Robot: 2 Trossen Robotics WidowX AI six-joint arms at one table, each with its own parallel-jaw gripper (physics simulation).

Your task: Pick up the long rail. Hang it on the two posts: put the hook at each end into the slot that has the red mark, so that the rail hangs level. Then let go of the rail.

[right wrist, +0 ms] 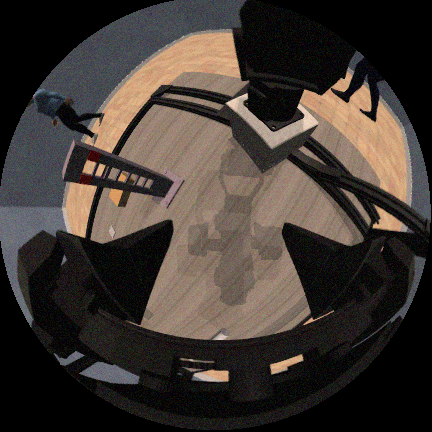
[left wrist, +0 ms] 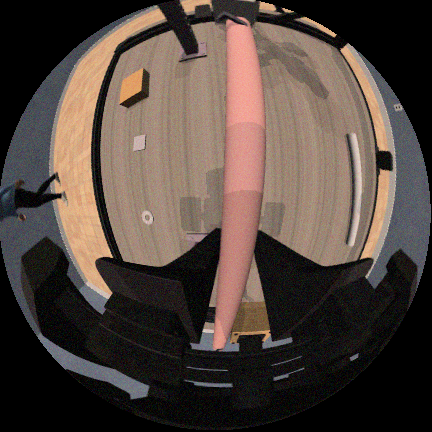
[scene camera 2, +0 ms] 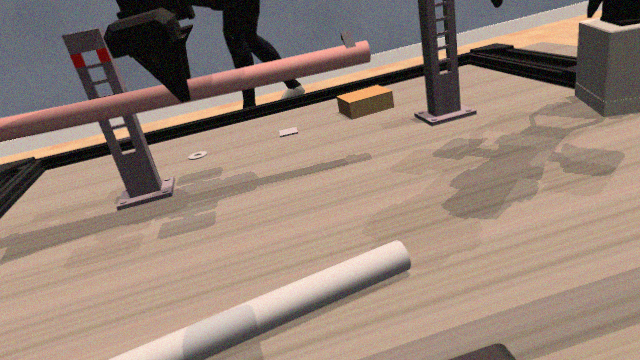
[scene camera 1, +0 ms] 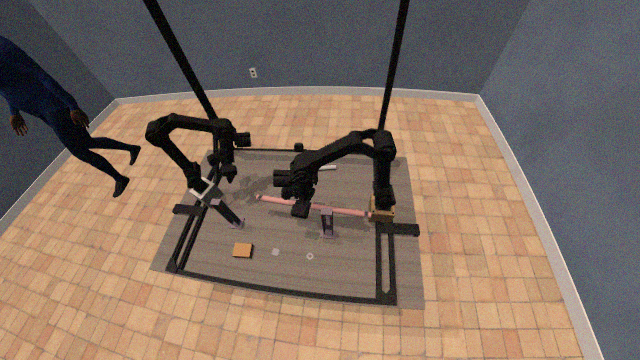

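Pixels of known places: left gripper, between the fingertips: [left wrist: 236, 234] [scene camera 2: 187, 97] [scene camera 1: 306, 205]; right gripper, between the fingertips: [right wrist: 229, 227] [scene camera 2: 542, 10] [scene camera 1: 228, 177]; left arm's base, origin of its link: [left wrist: 250, 338] [scene camera 1: 383, 203]; right arm's base, origin of its link: [right wrist: 273, 108] [scene camera 1: 201, 187].
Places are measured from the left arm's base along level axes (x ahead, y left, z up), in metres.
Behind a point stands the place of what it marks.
The long pink rail [scene camera 1: 345, 211] @[x 0.157, y 0.077, z 0.050 m] [scene camera 2: 280, 69] @[x 0.432, y 0.044, z 0.043 m] [left wrist: 245, 100] @[x 0.407, y 0.058, z 0.052 m] is held above the table by my left gripper [scene camera 2: 182, 92] @[x 0.320, y 0.062, z 0.032 m] [left wrist: 236, 234] @[x 0.320, y 0.062, z 0.032 m], shut around it. A grey hook [scene camera 2: 347, 39] @[x 0.517, y 0.053, z 0.057 m] stands up at the rail's right end in scene camera 2; its other end is out of that view. One post [scene camera 1: 327, 222] @[x 0.226, y 0.107, z -0.009 m] [scene camera 2: 137, 170] @[x 0.225, y 0.106, z -0.053 m] has red marks near its top; the rail passes across it in scene camera 2, on the camera's side. The other post [scene camera 1: 227, 212] @[x 0.646, y 0.142, z 0.044 m] [scene camera 2: 442, 90] @[x 0.660, y 0.122, z -0.051 m] [right wrist: 162, 185] @[x 0.671, y 0.122, z -0.060 m] shows red marks in the right wrist view. The rail's end is apart from it. My right gripper [scene camera 1: 229, 172] @[x 0.708, y -0.028, z 0.052 m] [right wrist: 229, 227] @[x 0.708, y -0.028, z 0.052 m] is open and empty.
A white tube [scene camera 1: 327, 167] @[x 0.272, y -0.224, z -0.071 m] [scene camera 2: 325, 290] @[x 0.407, y -0.215, z -0.075 m] [left wrist: 356, 190] @[x 0.356, y -0.203, z -0.074 m] lies behind the rail in scene camera 1. An orange block [scene camera 1: 242, 250] @[x 0.577, y 0.264, z -0.064 m] [scene camera 2: 365, 101] @[x 0.573, y 0.230, z -0.070 m] [left wrist: 134, 87] @[x 0.562, y 0.245, z -0.064 m], a pale square [scene camera 1: 275, 252] @[x 0.438, y 0.242, z -0.091 m] [scene camera 2: 288, 132] @[x 0.437, y 0.233, z -0.091 m] [left wrist: 139, 143] @[x 0.435, y 0.238, z -0.091 m] and a small ring [scene camera 2: 191, 156] @[x 0.276, y 0.236, z -0.092 m] [left wrist: 143, 217] @[x 0.285, y 0.244, z -0.091 m] lie beyond the posts in scene camera 2.
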